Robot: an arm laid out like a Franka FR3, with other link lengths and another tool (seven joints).
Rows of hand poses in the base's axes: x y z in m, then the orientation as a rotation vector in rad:
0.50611 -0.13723 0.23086 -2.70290 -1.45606 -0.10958
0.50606 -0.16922 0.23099 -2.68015 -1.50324 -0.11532
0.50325 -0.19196 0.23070 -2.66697 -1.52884 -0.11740
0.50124 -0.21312 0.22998 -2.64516 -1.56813 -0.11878
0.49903 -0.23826 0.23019 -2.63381 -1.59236 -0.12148
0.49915 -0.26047 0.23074 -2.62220 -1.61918 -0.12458
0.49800 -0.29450 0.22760 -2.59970 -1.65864 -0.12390
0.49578 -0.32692 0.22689 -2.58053 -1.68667 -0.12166
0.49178 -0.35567 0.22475 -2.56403 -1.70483 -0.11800
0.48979 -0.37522 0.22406 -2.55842 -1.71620 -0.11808
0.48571 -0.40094 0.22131 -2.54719 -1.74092 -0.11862
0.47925 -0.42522 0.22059 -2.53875 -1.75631 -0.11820
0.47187 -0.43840 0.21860 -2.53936 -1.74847 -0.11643
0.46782 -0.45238 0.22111 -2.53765 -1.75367 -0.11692
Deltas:
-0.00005 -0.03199 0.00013 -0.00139 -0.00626 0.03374
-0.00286 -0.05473 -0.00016 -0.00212 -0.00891 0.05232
-0.00487 -0.07589 -0.00088 -0.00297 -0.01155 0.08141
-0.00708 -0.10103 -0.00067 -0.00486 -0.01520 0.09851
-0.00696 -0.12324 -0.00012 -0.00789 -0.01977 0.11705
-0.00811 -0.15727 -0.00326 -0.01013 -0.02167 0.14637
-0.01033 -0.18969 -0.00397 -0.01019 -0.02102 0.16843
-0.01433 -0.21844 -0.00611 -0.00799 -0.01793 0.18434
-0.01632 -0.23799 -0.00680 -0.00953 -0.01912 0.19243
-0.02040 -0.26371 -0.00955 -0.01363 -0.02236 0.20959
-0.02686 -0.28799 -0.01027 -0.01543 -0.02347 0.22084
-0.03424 -0.30117 -0.01226 -0.01235 -0.02042 0.21661
-0.03829 -0.31515 -0.00975 -0.01362 -0.02157 0.21995

